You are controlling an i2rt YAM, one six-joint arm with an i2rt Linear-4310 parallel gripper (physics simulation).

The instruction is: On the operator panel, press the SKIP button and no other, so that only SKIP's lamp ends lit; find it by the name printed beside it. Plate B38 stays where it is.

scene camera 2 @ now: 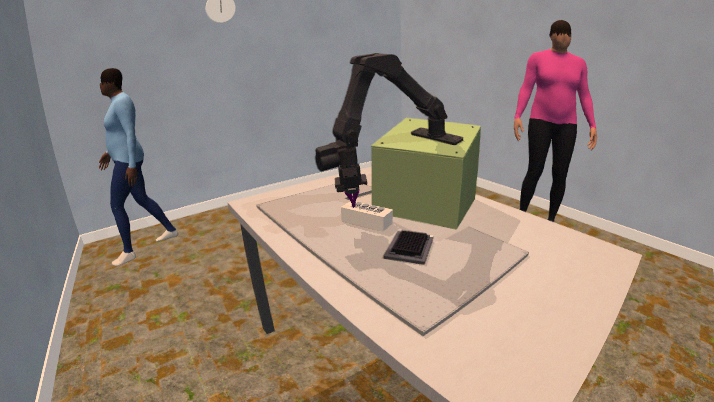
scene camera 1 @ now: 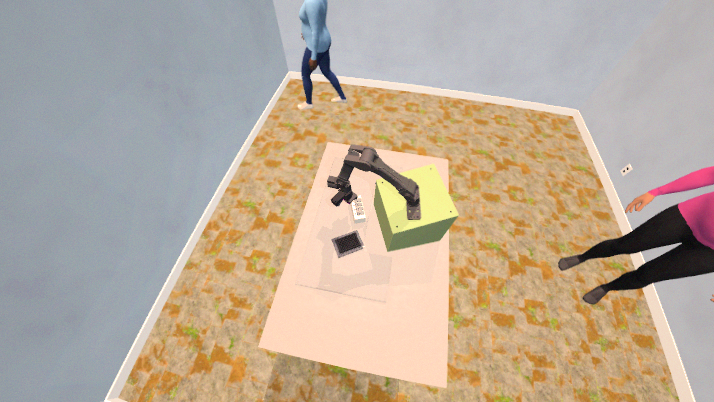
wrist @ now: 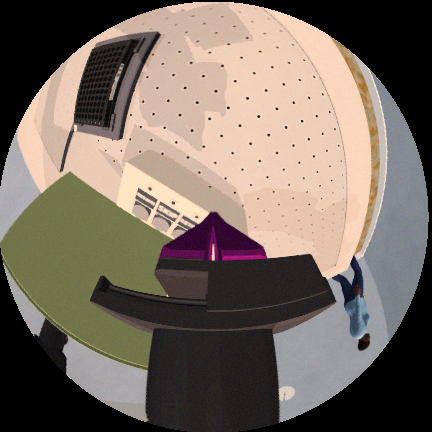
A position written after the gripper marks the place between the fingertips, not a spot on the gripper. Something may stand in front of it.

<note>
In view: the gripper [wrist: 212, 217] and a cream operator panel [wrist: 165, 188].
</note>
